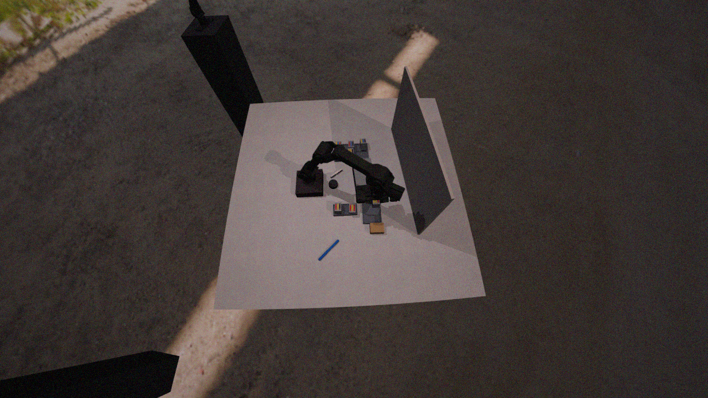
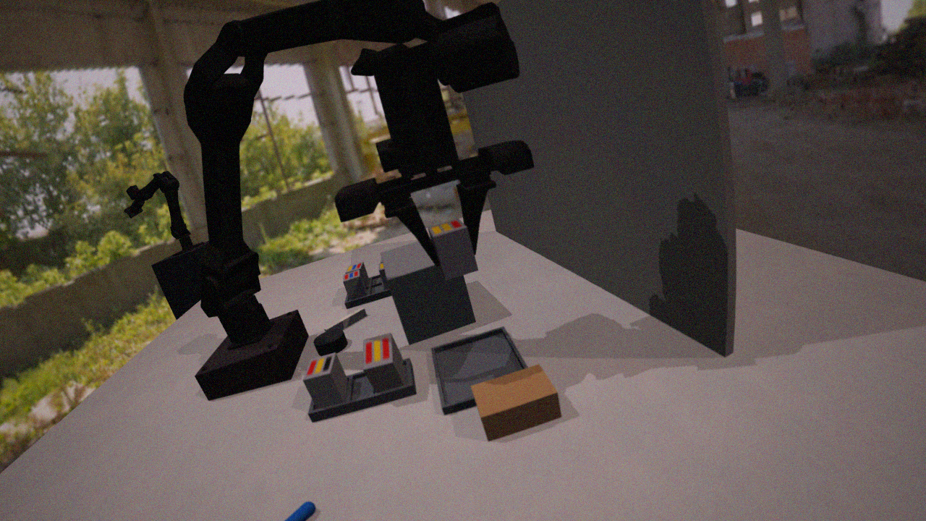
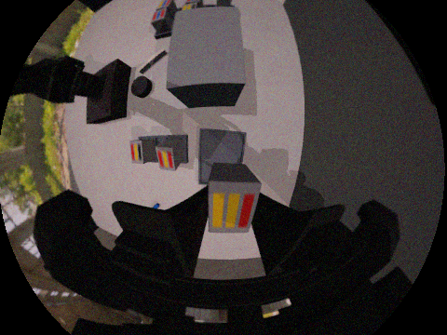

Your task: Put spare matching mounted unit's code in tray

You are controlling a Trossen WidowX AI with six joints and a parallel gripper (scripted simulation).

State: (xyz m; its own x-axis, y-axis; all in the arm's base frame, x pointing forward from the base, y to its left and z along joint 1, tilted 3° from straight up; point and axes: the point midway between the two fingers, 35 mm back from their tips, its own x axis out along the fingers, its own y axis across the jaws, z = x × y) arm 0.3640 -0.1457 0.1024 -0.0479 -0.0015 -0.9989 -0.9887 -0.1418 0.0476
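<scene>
My gripper tip is 1 cm past the tray and 13 cm above it. Also, from my gripper tip: brown box: 2 cm ahead, 9 cm to the right, 12 cm below; rack: 15 cm behind, 13 cm below; grey spare block: 2 cm above.
</scene>
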